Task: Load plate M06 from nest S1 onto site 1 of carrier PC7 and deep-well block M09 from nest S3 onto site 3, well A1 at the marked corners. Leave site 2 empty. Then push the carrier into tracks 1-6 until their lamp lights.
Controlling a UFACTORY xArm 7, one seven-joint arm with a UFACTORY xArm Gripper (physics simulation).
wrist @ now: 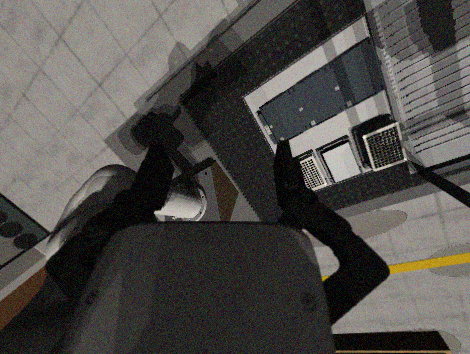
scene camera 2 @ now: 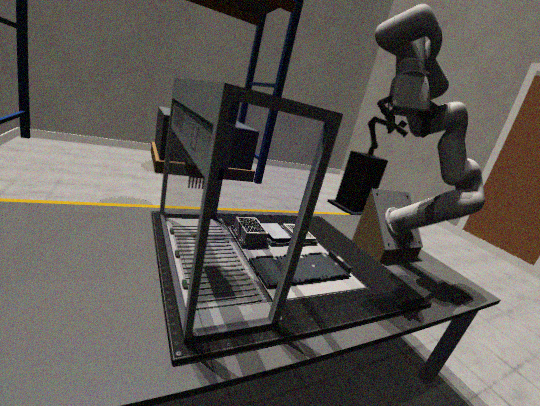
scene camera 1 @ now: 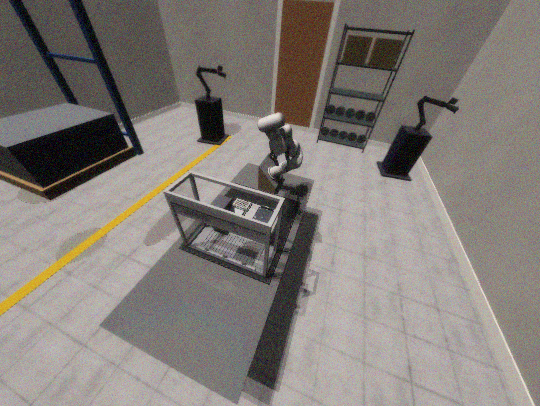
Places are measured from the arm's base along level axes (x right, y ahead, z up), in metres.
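Pixels of known places: gripper, fingertip midpoint: (wrist: 221, 154) (scene camera 2: 408, 133) (scene camera 1: 283, 163); arm's base, origin of the base link: (wrist: 193, 205) (scene camera 2: 395, 222) (scene camera 1: 272, 173).
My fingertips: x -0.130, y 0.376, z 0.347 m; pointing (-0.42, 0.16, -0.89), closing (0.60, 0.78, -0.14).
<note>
Ahead of a thing's pixels: the offset from my fingertips to its top centre.
My gripper (scene camera 2: 393, 117) (wrist: 221, 154) is open and empty, high above the table near the arm's base. The dark blue-grey carrier @(dy +0.126, dx +0.105, dz -0.451 m) (scene camera 1: 263, 214) (scene camera 2: 312, 266) (wrist: 325, 91) lies on the white panel beside the tracks, with no labware on it. Beside it stand three pieces in a row: a tall dark block with a light grid top (scene camera 2: 251, 227) (wrist: 384, 146) nearest the tracks, a plain white-topped piece @(dy +0.093, dx +0.320, dz -0.455 m) (scene camera 2: 276, 231) (wrist: 341, 161) in the middle, and a low grid-topped plate @(dy -0.013, dx +0.301, dz -0.455 m) (wrist: 312, 172) at the far end, partly behind a finger in the wrist view. Labels and A1 corners are unreadable. No lit lamp can be made out.
The striped track deck (scene camera 2: 225, 280) (wrist: 430, 112) lies under a grey frame (scene camera 1: 220, 214) (scene camera 2: 227, 112), whose posts and top beams rise beside the carrier. The arm's wedge-shaped base (scene camera 2: 395, 220) stands at the table end. Shelving (scene camera 1: 357, 93) and two pedestals with small arms stand farther off.
</note>
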